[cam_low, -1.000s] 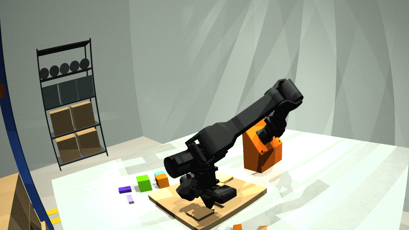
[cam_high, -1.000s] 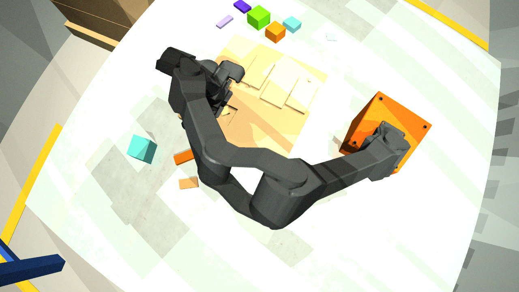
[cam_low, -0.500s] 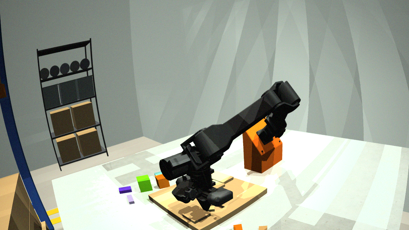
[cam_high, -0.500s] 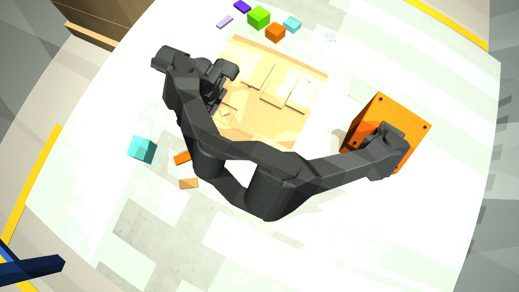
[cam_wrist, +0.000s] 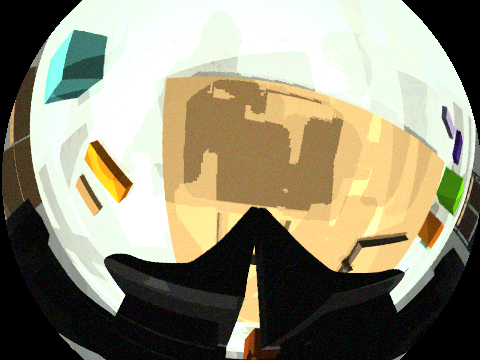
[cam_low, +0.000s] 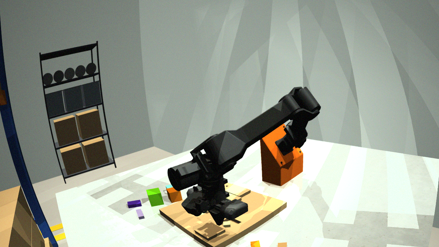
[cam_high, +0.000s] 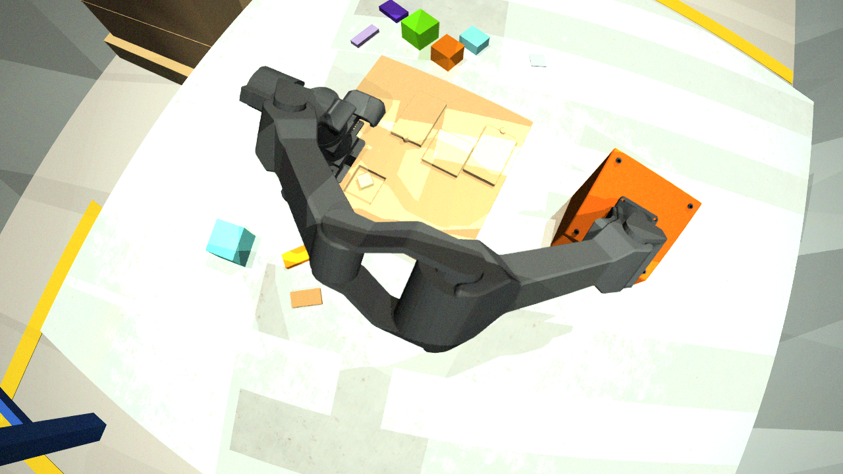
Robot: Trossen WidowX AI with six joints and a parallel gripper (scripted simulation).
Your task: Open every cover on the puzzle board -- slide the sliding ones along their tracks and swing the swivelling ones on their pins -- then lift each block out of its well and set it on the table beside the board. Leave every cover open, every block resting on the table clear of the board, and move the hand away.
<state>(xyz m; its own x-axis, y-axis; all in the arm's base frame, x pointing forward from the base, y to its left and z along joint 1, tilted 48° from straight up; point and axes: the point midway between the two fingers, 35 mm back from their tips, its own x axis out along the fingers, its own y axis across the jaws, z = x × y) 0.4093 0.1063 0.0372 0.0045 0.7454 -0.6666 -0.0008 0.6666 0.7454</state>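
The orange flat piece lies 14 cm to the left of my gripper tip and 3 cm below it. The rest, counted from my gripper tip: orange cube: 29 cm to the right, 3 cm behind, 1 cm below; then tan slab: 19 cm to the left, 4 cm behind, 3 cm below; then teal cube: 18 cm to the left, 11 cm ahead, 1 cm below.
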